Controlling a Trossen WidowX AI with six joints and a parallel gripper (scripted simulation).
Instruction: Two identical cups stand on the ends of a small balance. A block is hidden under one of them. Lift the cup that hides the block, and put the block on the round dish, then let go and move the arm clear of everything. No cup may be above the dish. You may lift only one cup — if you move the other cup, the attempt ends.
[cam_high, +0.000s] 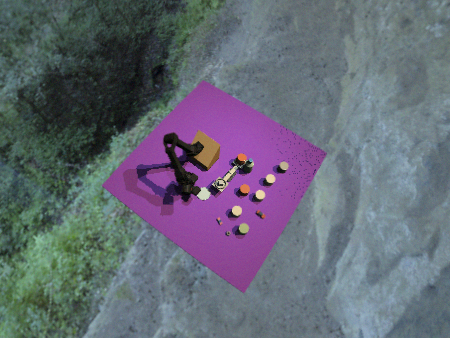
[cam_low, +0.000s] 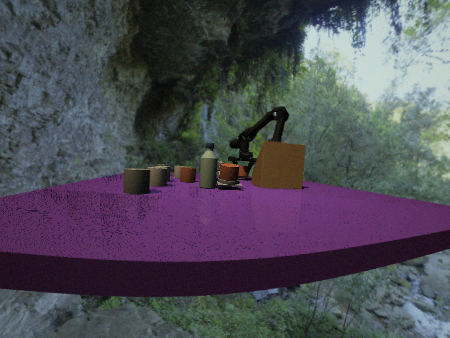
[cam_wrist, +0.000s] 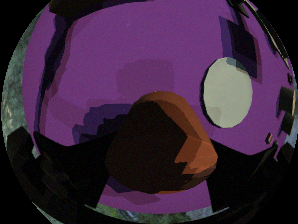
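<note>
My gripper tip is 9 cm short of the round dish, 6 cm to the right of it and 4 cm above it. Round my gripper tip: grey bottle 44 cm to the left, 20 cm ahead, 7 cm above; then balance beam 30 cm to the left, 13 cm ahead.
</note>
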